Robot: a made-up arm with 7 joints. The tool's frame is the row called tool.
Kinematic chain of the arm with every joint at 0, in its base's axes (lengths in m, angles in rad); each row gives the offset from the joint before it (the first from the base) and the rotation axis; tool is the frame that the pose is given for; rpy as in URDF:
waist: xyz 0 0 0.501 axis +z
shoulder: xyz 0 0 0 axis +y
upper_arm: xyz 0 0 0.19 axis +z
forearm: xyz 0.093 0 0 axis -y
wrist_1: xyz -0.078 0 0.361 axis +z
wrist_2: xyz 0 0 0 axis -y
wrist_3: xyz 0.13 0 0 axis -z
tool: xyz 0 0 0 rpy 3.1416 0 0
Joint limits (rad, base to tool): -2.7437..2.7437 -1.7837..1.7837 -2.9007..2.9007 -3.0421..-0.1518 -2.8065..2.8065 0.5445..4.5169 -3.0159..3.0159
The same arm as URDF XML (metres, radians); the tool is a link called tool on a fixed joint. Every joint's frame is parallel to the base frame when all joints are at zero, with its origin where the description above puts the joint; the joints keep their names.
<robot name="arm">
<joint name="waist" type="revolute"><parent link="base"/><child link="link1"/><origin xyz="0 0 0.501" rpy="0 0 0"/><axis xyz="0 0 1"/><limit lower="-2.7437" upper="2.7437"/></joint>
<joint name="shoulder" type="revolute"><parent link="link1"/><child link="link2"/><origin xyz="0 0 0" rpy="0 0 0"/><axis xyz="0 1 0"/><limit lower="-1.7837" upper="1.7837"/></joint>
<joint name="upper_arm" type="revolute"><parent link="link2"/><child link="link3"/><origin xyz="0 0 0.19" rpy="0 0 0"/><axis xyz="0 0 1"/><limit lower="-2.9007" upper="2.9007"/></joint>
<joint name="forearm" type="revolute"><parent link="link3"/><child link="link4"/><origin xyz="0.093 0 0" rpy="0 0 0"/><axis xyz="0 -1 0"/><limit lower="-3.0421" upper="-0.1518"/></joint>
<joint name="wrist_1" type="revolute"><parent link="link4"/><child link="link5"/><origin xyz="-0.078 0 0.361" rpy="0 0 0"/><axis xyz="0 0 1"/><limit lower="-2.8065" upper="2.8065"/></joint>
<joint name="wrist_2" type="revolute"><parent link="link5"/><child link="link6"/><origin xyz="0 0 0" rpy="0 0 0"/><axis xyz="0 -1 0"/><limit lower="0.5445" upper="4.5169"/></joint>
<joint name="wrist_3" type="revolute"><parent link="link6"/><child link="link7"/><origin xyz="0.13 0 0" rpy="0 0 0"/><axis xyz="0 0 -1"/><limit lower="-3.0159" upper="3.0159"/></joint>
<joint name="tool_fixed" type="fixed"><parent link="link7"/><child link="tool"/><origin xyz="0 0 0" rpy="-3.1416 0 0"/></joint>
<link name="base"/>
<link name="link1"/>
<link name="link2"/>
<link name="link3"/>
<link name="link4"/>
<link name="link5"/>
<link name="link6"/>
<link name="link7"/>
<link name="tool"/>
</robot>

